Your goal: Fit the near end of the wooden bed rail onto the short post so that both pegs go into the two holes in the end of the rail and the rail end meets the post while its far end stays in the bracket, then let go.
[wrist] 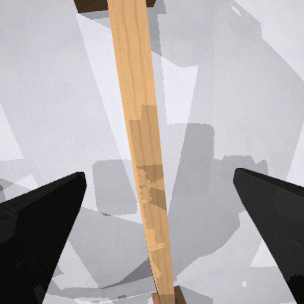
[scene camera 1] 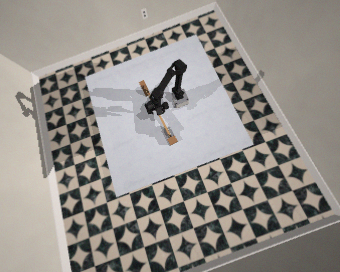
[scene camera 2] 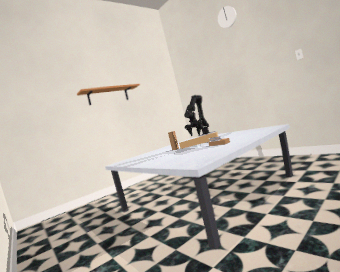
My gripper is open, holding nothing. Also in view: a wooden bed rail.
